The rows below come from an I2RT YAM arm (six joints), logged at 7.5 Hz.
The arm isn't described. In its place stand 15 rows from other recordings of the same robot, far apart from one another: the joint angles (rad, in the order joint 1, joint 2, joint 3, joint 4, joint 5, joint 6), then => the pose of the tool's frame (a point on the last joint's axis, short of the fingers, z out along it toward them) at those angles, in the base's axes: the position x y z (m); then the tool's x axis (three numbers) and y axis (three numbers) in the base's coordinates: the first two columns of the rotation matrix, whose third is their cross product.
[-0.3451 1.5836 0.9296 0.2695 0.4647 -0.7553] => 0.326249 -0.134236 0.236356 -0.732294 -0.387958 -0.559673 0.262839 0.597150 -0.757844
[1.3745 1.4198 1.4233 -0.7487 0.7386 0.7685] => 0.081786 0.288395 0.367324 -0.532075 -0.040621 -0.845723 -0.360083 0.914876 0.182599
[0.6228 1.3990 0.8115 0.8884 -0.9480 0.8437] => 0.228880 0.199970 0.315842 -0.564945 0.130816 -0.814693 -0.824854 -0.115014 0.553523
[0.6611 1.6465 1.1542 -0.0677 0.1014 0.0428] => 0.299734 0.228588 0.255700 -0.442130 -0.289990 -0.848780 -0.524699 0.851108 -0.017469
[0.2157 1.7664 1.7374 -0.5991 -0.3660 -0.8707] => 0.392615 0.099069 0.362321 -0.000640 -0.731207 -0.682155 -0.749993 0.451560 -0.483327
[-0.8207 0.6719 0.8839 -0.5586 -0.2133 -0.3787] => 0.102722 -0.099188 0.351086 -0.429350 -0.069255 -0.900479 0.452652 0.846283 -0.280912
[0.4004 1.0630 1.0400 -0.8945 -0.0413 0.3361] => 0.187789 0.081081 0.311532 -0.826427 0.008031 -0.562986 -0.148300 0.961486 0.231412
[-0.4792 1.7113 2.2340 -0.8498 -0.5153 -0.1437] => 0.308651 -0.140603 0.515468 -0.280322 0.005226 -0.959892 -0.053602 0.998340 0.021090
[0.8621 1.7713 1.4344 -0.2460 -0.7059 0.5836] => 0.248035 0.324818 0.292206 -0.811570 -0.302380 -0.499920 -0.578890 0.300481 0.758022
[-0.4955 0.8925 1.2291 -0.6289 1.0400 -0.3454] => 0.120792 -0.100184 0.430098 -0.565994 0.111081 -0.816891 0.824246 0.095958 -0.558042
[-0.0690 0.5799 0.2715 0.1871 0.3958 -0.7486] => 0.155554 -0.024508 0.228032 -0.391598 -0.602429 -0.695507 0.244172 0.660738 -0.709792
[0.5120 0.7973 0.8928 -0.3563 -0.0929 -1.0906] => 0.154833 0.090803 0.357254 0.398098 -0.789252 -0.467547 -0.460806 0.268653 -0.845863
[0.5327 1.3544 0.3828 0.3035 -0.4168 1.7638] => 0.194844 0.131601 0.136857 -0.622080 0.675011 0.396707 0.665331 0.188648 0.722320
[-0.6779 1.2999 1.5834 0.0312 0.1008 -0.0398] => 0.209484 -0.173274 0.527877 0.213107 -0.222418 -0.951376 0.707545 0.706636 -0.006712
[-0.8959 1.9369 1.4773 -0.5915 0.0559 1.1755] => 0.257808 -0.325341 0.210019 0.526596 0.816703 -0.235992 0.807367 -0.393538 0.439644
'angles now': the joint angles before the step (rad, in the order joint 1, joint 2, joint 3, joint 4, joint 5, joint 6). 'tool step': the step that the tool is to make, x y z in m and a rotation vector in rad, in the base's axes. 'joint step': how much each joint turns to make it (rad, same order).
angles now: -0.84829, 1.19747, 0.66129, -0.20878, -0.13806, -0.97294
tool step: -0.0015, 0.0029, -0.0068, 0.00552, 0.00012, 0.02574
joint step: 0.00020, -0.00269, -0.02808, 0.01896, -0.02114, -0.01493
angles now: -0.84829, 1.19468, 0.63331, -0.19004, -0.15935, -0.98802
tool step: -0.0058, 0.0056, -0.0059, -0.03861, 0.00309, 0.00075
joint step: -0.00003, -0.03442, -0.05230, 0.04161, 0.01819, -0.02134
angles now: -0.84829, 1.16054, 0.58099, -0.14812, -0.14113, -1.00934
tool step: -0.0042, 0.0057, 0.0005, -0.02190, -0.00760, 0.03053
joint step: 0.00007, -0.03909, -0.02522, 0.00356, -0.01714, -0.02697
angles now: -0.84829, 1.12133, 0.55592, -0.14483, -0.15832, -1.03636
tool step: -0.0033, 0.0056, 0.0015, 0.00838, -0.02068, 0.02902
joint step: -0.00013, -0.03531, -0.01453, -0.01391, -0.03584, -0.00296
